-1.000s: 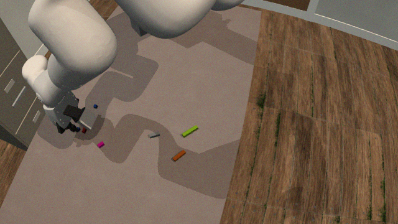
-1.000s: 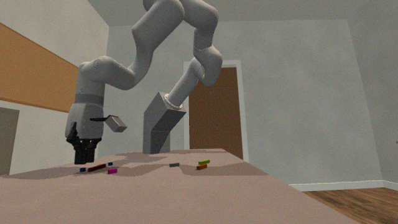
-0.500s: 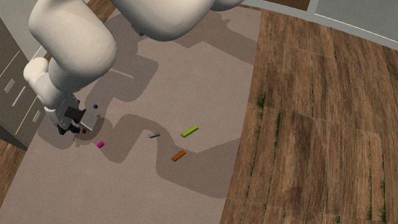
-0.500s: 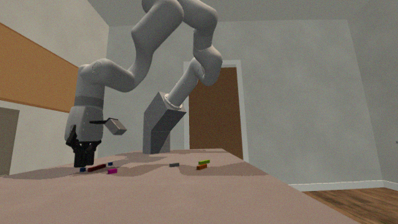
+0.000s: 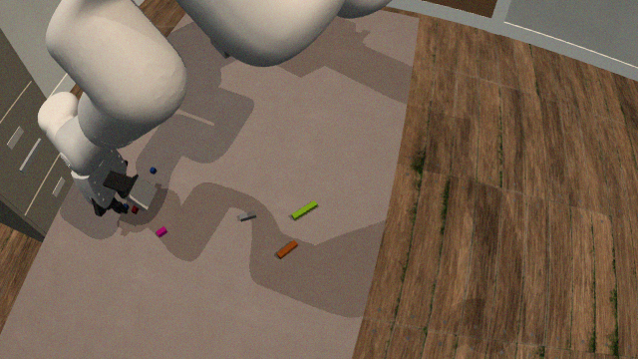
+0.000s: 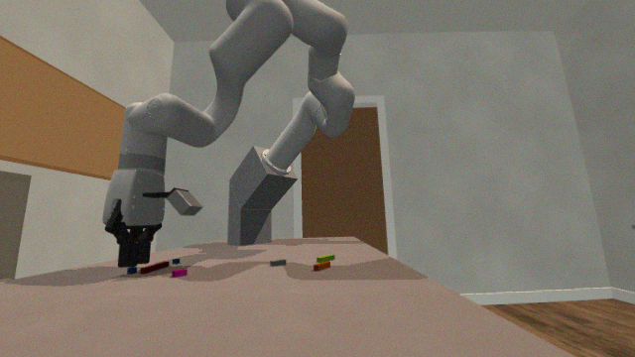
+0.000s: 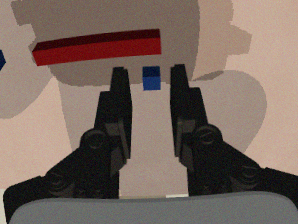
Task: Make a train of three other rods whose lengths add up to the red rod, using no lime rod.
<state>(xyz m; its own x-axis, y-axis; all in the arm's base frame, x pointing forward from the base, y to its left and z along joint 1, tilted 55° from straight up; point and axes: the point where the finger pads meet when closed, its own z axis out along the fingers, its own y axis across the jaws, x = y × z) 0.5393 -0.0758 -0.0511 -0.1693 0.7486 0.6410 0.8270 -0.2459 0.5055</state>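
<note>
Now: hand 30 mm past the red rod, 30 mm above it and 20 mm to the right of it. From my hand the other things lie so: grey rod: 240 mm to the left, 100 mm behind, 30 mm below; orange rod: 340 mm to the left, 80 mm behind, 30 mm below; magenta rod: 110 mm to the left, 30 mm below, 10 mm ahead.
</note>
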